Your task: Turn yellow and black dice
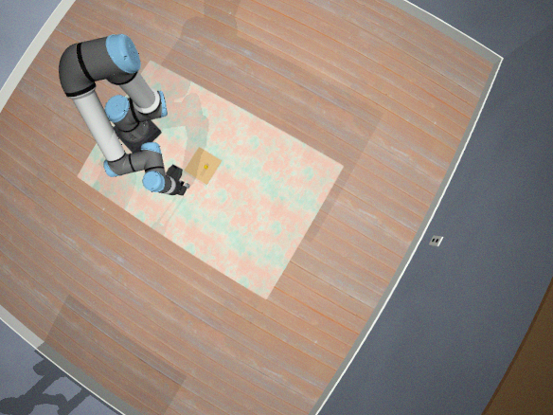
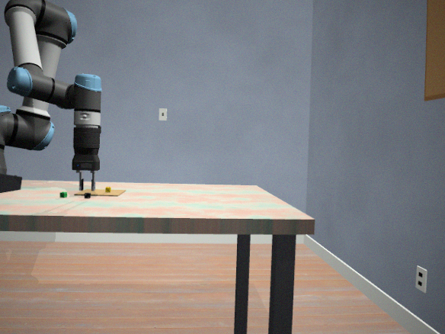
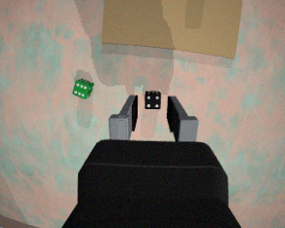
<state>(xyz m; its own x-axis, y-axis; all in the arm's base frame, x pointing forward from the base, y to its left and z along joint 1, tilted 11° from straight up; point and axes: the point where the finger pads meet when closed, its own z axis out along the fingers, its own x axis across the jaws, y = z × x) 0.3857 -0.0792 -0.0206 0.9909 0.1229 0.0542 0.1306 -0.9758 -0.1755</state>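
My hand is 3 cm above the black die. From my hand the other things lie so: yellow die (13 cm to the left, 3 cm below, 3 cm ahead); tan mat (13 cm to the left, 4 cm below, 1 cm ahead); green die (7 cm behind, 3 cm below).
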